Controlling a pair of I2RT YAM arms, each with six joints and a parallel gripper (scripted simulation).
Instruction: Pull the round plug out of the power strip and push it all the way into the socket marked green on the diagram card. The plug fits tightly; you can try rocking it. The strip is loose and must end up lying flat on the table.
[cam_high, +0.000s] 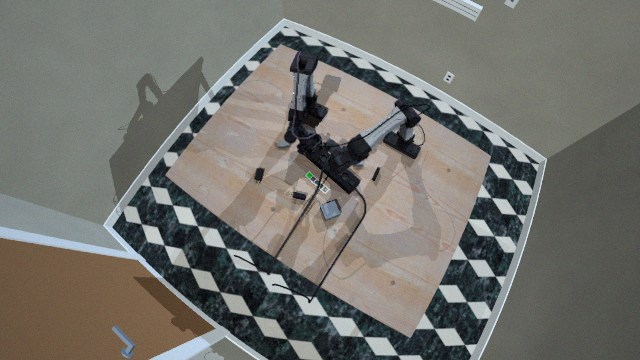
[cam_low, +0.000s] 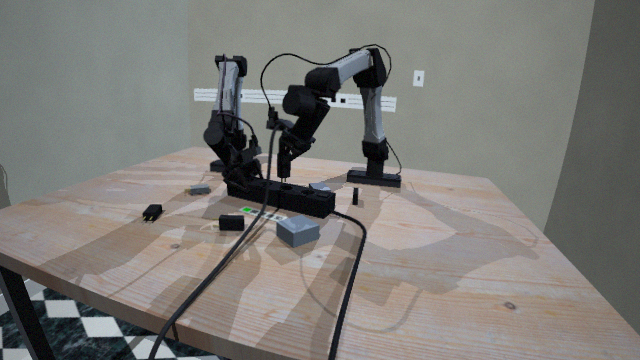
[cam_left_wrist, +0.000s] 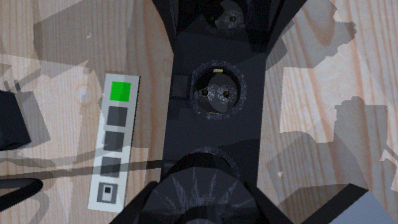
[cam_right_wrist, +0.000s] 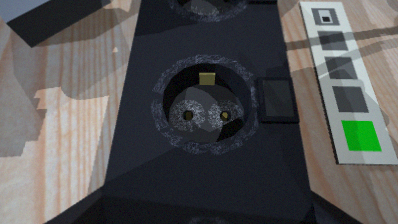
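My right gripper is now 40 mm short of the round plug, 100 mm to the right of it and 90 mm below it. Also, from my right hand: diagram card: 120 mm ahead, 60 mm to the left, 30 mm below; grey plug: 20 mm ahead, 200 mm to the right, 20 mm below; thin black block: 30 mm behind, 310 mm to the left, 20 mm below.
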